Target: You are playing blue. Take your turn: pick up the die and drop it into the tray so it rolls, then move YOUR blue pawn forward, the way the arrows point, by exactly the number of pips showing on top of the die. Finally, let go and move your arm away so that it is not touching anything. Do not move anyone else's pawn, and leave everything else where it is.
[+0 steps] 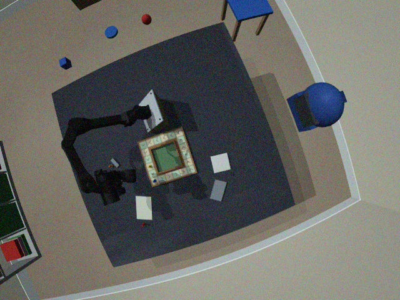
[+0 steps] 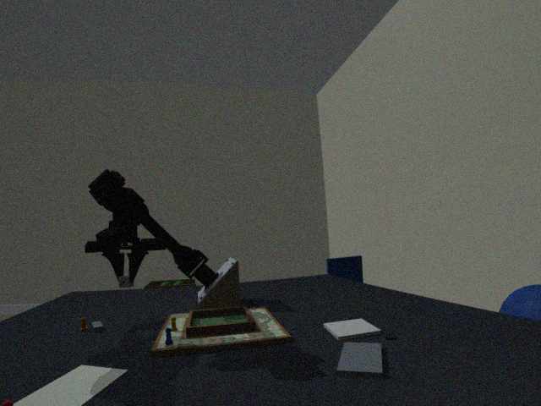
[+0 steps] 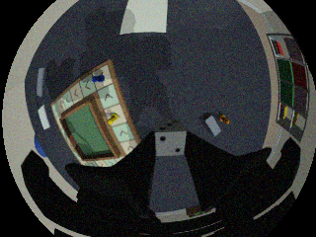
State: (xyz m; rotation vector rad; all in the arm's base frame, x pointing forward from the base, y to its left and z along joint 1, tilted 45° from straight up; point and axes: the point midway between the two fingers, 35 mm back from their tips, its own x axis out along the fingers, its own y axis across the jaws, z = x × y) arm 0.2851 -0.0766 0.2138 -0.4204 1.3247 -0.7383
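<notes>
My gripper tip is 110 mm to the right of the blue pawn, 100 mm above it and 90 mm short of it. From my gripper tip the other things lie so: small grey block (130 mm below, 110 mm to the right, 90 mm behind); white die (right at my gripper tip); yellow pawn (110 mm to the left, 100 mm below).
</notes>
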